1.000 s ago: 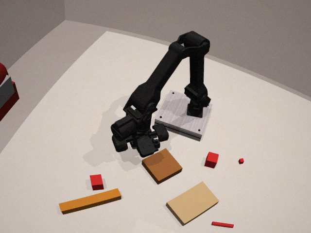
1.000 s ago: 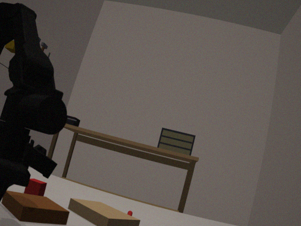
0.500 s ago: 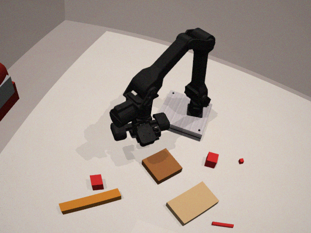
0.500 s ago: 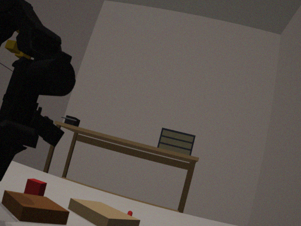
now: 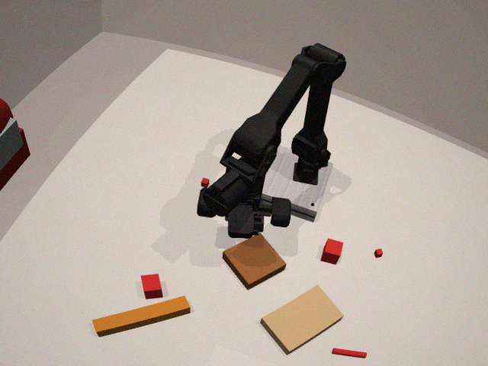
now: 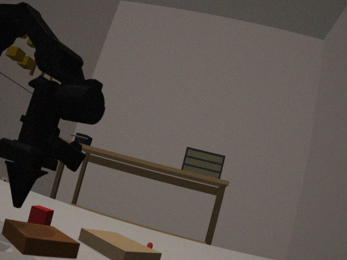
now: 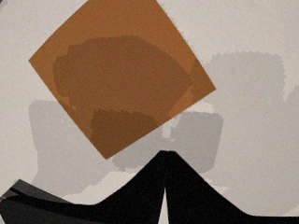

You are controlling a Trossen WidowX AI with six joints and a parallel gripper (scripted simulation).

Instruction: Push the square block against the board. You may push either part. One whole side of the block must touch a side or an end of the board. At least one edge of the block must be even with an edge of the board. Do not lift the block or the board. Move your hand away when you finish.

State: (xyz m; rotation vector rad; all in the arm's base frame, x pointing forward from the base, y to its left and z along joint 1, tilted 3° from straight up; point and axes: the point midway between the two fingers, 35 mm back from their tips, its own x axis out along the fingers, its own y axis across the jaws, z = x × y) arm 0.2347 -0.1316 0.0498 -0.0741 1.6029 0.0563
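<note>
My gripper tip is 4 cm short of the square brown block, 4 cm to the right of it and 5 cm above it. From my gripper tip the other things lie so: tan slab (17 cm ahead, 17 cm to the left, 5 cm below); then thin red stick (24 cm ahead, 29 cm to the left, 6 cm below); then long orange board (25 cm ahead, 17 cm to the right, 5 cm below).
</note>
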